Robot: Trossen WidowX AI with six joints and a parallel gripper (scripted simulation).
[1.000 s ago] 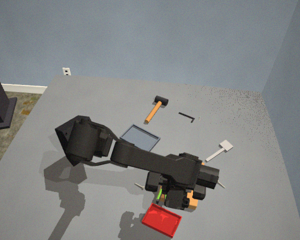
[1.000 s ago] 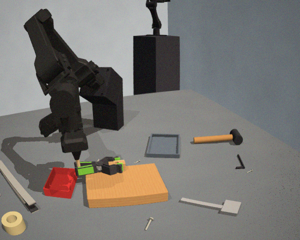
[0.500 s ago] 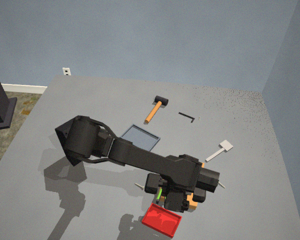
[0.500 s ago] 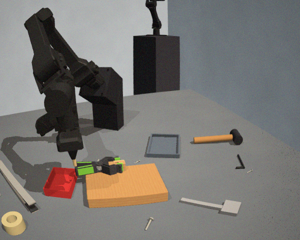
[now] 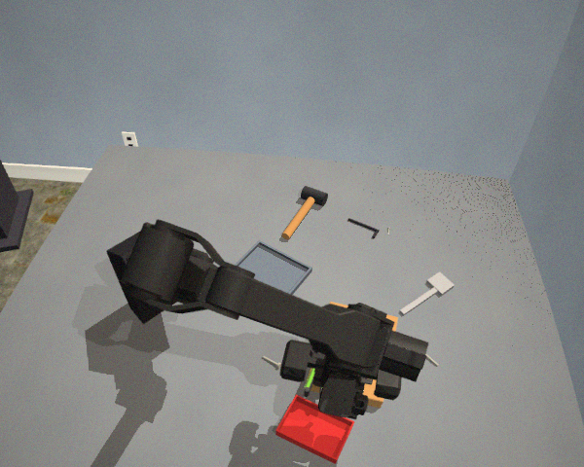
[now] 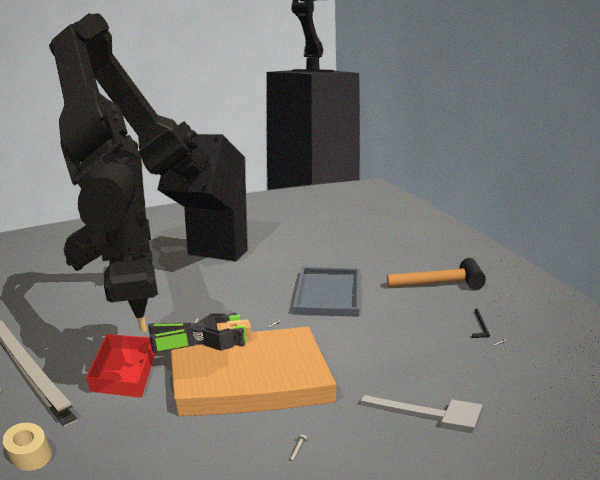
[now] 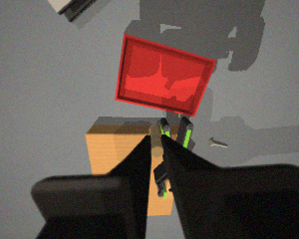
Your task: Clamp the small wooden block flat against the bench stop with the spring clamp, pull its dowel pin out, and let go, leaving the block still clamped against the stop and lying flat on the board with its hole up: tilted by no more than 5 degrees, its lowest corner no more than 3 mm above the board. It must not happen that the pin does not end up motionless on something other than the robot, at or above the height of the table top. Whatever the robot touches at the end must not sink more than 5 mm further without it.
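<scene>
The red tray lies 4 cm behind my hand, 3 cm to the right of it and 13 cm below it. Also, from my hand: wooden block (3 cm ahead, 13 cm to the left, 9 cm below); dowel pin (4 cm below); wooden board (8 cm ahead, 11 cm to the left, 12 cm below).
</scene>
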